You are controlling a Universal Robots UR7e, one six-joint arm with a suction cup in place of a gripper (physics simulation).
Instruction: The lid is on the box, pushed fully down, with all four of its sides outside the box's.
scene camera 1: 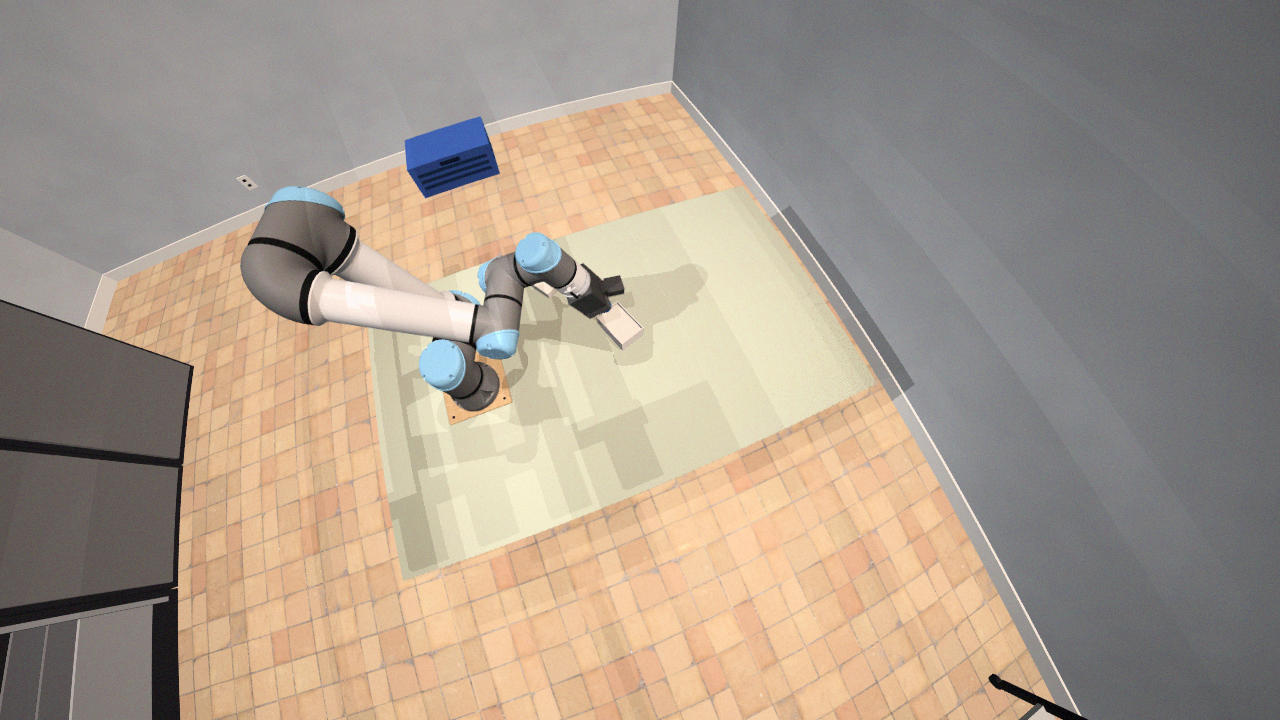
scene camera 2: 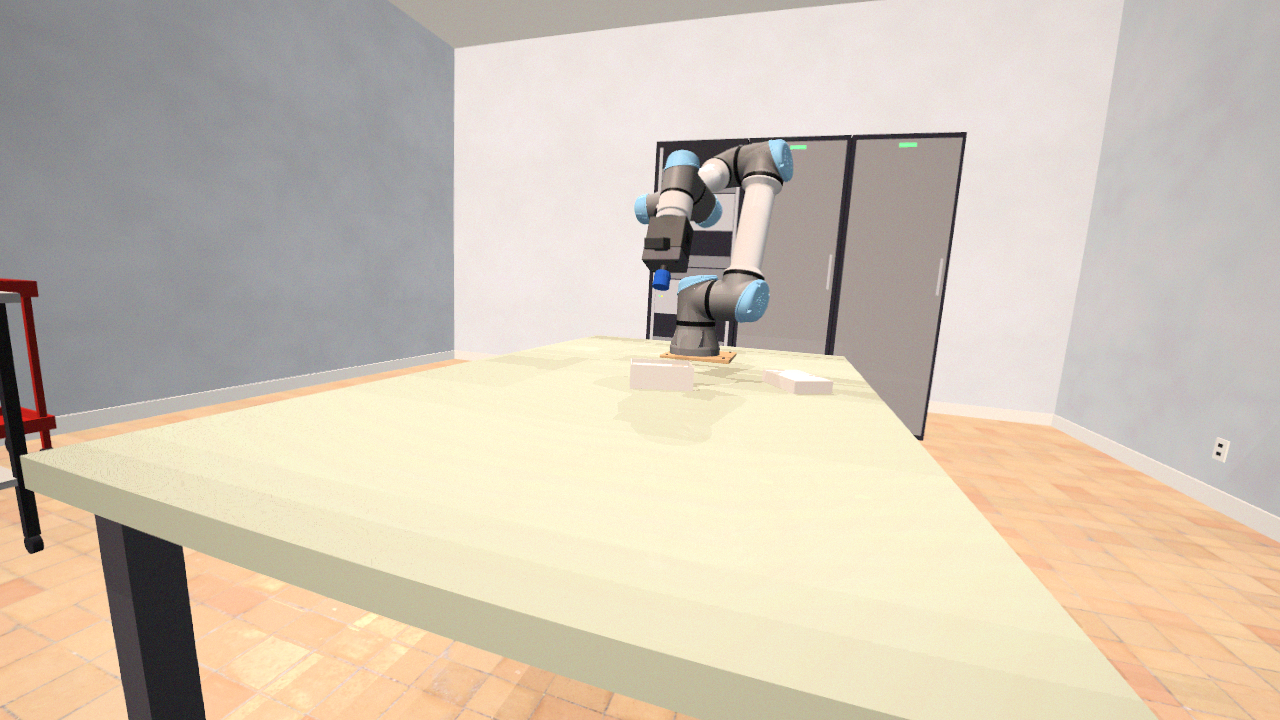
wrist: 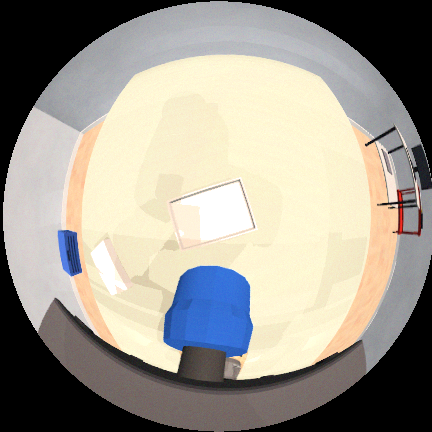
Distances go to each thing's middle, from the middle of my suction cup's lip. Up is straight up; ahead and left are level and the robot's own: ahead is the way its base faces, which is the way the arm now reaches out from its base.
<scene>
I see the white box (scene camera 2: 656, 374) 200 mm below my suction cup, 50 mm ahead of it and 30 mm to the left of it. From my suction cup the other things lie so: pale lid (scene camera 2: 795, 381) (270 mm to the left, 210 mm below, 140 mm behind).
</scene>
